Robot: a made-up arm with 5 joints.
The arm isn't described. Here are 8 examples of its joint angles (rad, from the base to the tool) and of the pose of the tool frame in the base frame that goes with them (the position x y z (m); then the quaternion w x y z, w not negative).
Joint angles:
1: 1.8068 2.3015 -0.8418 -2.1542 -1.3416
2: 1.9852 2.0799 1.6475 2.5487 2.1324
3: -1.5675 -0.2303 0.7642 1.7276 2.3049
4: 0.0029 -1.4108 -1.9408 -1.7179 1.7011
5: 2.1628 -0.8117 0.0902 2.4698 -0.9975
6: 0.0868 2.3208 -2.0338 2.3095 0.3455
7: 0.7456 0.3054 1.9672 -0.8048 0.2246
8: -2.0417 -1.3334 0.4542 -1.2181 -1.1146
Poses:
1: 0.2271 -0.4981 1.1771 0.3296 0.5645 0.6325 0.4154
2: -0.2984 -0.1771 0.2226 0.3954 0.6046 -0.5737 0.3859
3: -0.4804 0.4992 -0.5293 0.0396 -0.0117 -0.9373 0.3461
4: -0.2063 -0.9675 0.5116 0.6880 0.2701 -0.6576 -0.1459
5: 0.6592 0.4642 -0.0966 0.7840 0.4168 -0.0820 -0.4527
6: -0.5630 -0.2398 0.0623 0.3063 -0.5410 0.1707 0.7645
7: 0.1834 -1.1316 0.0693 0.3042 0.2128 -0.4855 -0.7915
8: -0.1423 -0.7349 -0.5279 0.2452 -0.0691 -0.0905 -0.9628
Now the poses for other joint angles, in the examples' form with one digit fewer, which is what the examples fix.
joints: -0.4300 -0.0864 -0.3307 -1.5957 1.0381
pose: 0.612 -0.111 0.410 0.443 0.877 -0.129 0.133
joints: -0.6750 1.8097 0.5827 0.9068 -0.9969
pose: -0.074 -0.046 -0.700 0.189 0.422 0.329 -0.823
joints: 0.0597 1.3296 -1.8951 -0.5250 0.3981
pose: 0.280 0.588 1.048 0.539 0.783 0.051 0.306
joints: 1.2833 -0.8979 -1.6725 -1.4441 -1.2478
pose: 1.589 0.232 0.076 0.676 -0.123 -0.582 -0.434
